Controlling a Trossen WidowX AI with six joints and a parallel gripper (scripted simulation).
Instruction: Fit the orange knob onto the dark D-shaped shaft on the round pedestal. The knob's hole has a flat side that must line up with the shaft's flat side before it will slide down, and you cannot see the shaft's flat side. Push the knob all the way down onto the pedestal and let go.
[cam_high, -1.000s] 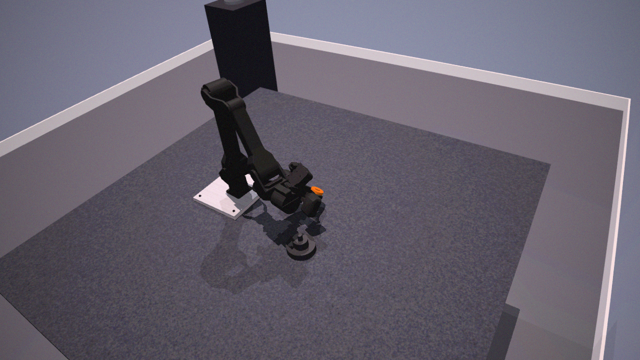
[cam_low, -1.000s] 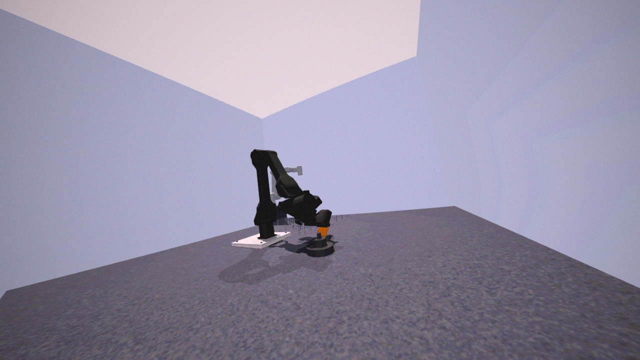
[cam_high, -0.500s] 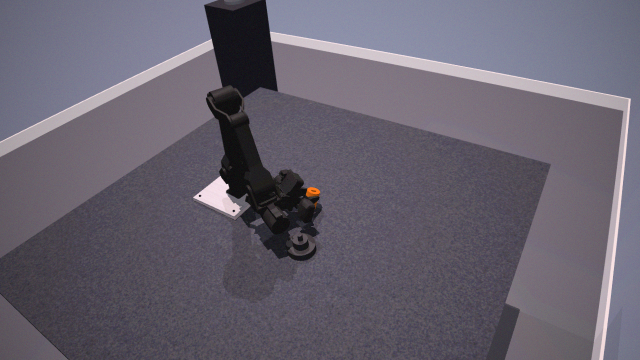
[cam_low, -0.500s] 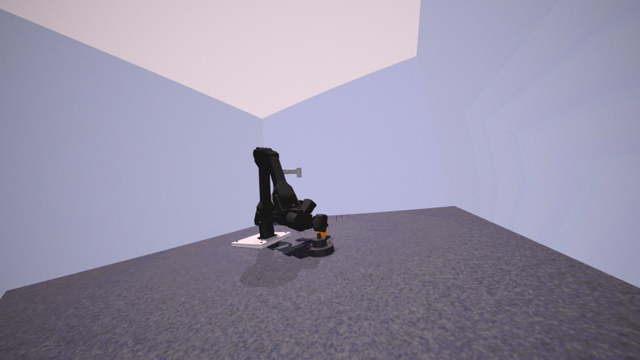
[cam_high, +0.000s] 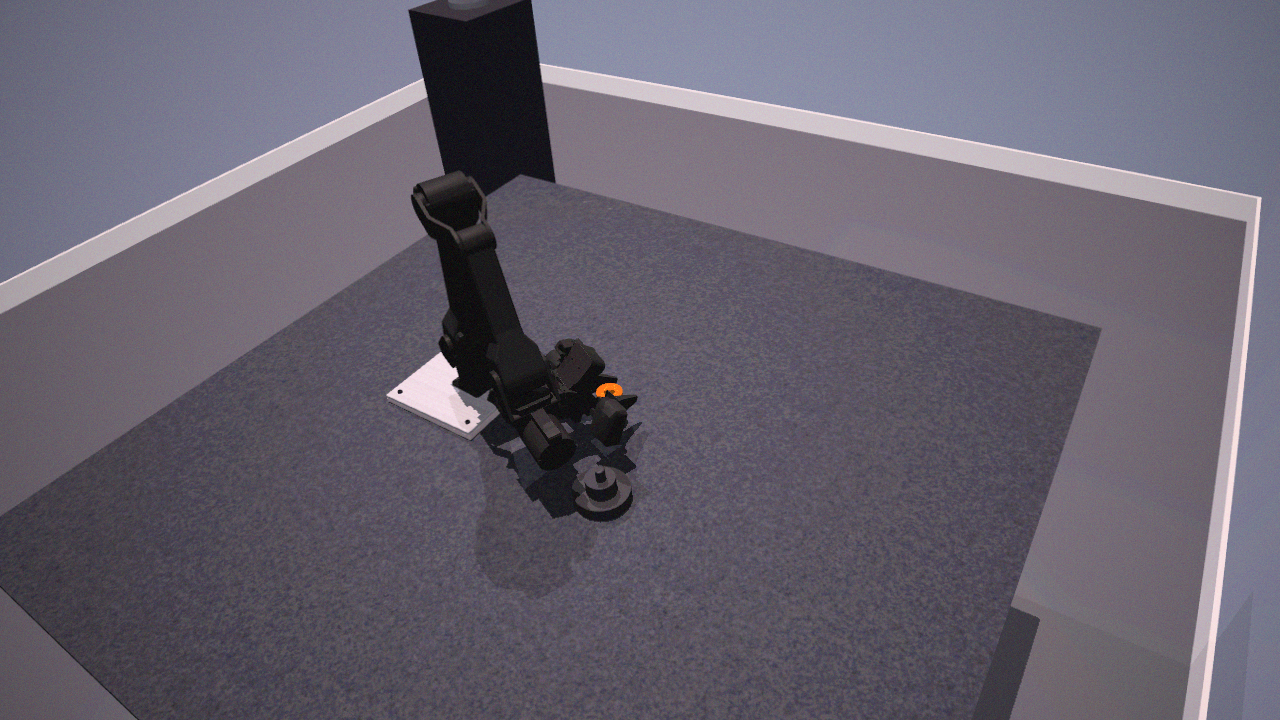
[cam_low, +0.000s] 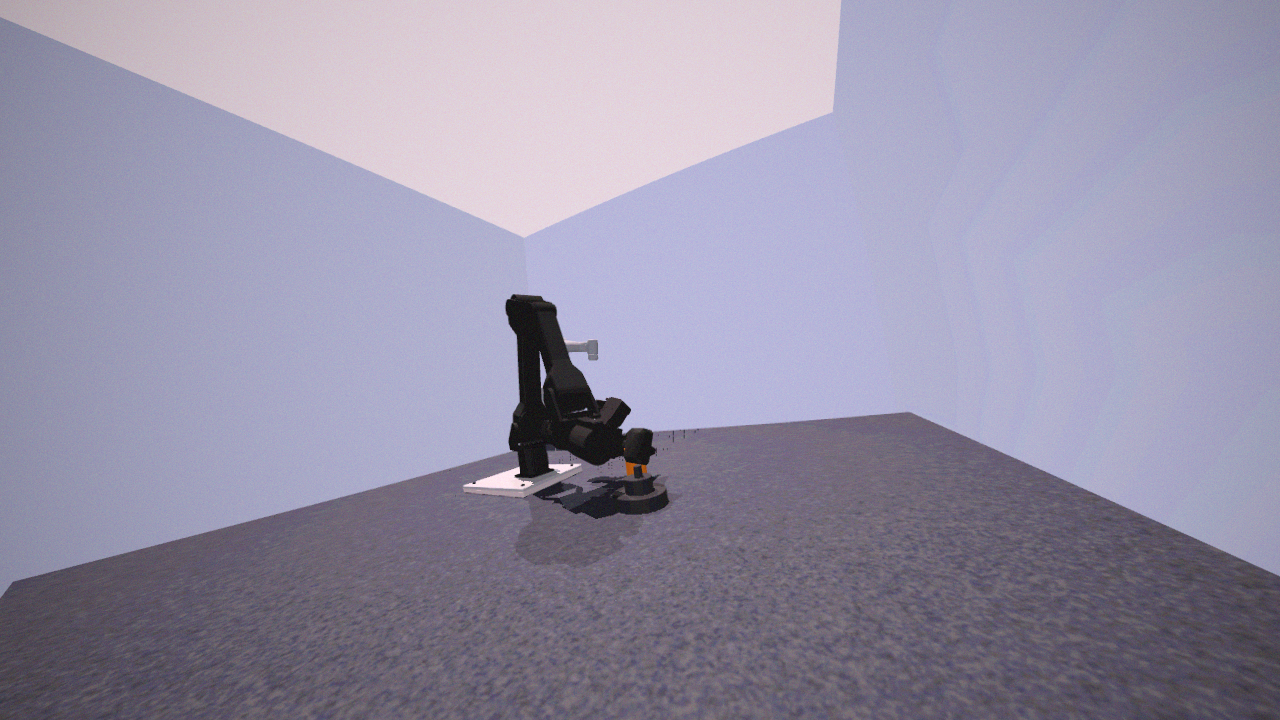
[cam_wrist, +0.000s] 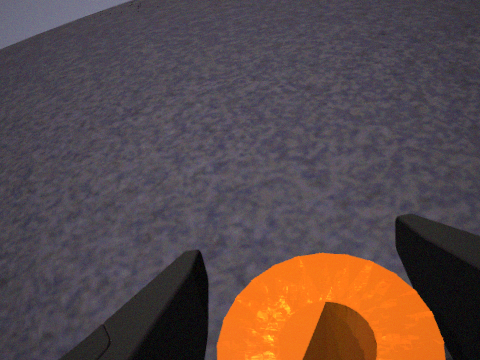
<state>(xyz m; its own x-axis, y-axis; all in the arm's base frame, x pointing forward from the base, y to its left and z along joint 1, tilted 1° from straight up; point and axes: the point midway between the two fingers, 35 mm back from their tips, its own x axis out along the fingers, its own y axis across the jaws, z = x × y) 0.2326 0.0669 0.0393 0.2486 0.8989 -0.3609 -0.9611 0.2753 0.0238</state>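
Right now my gripper tip is 30 mm to the left of the orange knob, 20 mm above it and 10 mm past it. From my gripper tip the other things lie so: dark round pedestal (160 mm to the right, 80 mm ahead, 20 mm below).
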